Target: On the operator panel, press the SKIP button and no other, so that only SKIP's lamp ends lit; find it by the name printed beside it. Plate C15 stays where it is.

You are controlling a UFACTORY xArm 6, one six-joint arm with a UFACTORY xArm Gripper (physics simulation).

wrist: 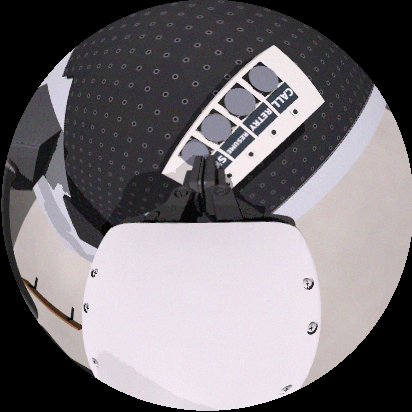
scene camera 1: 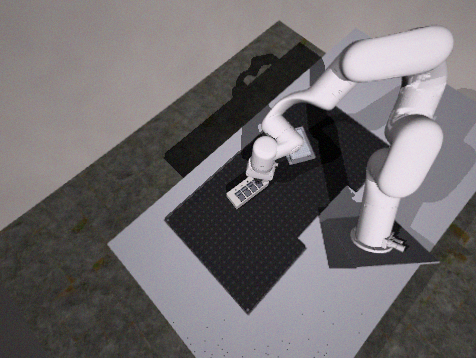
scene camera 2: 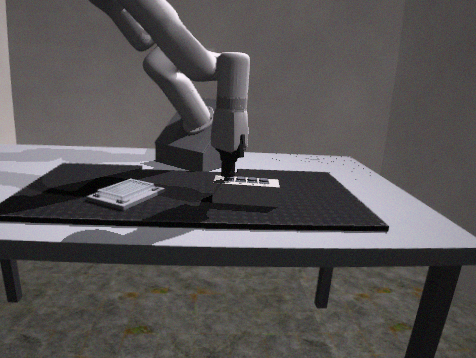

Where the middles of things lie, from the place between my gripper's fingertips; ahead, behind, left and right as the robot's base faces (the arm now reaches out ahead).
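The operator panel [scene camera 2: 242,192] sits 2 cm ahead of my hand, 5 cm to the left of it and 3 cm below it; going by their middles, it is the nearest to my hand of the things named here. Plate C15 [scene camera 2: 131,188] is 3 cm behind my hand and 26 cm to the right of it, and it lies 4 cm below.
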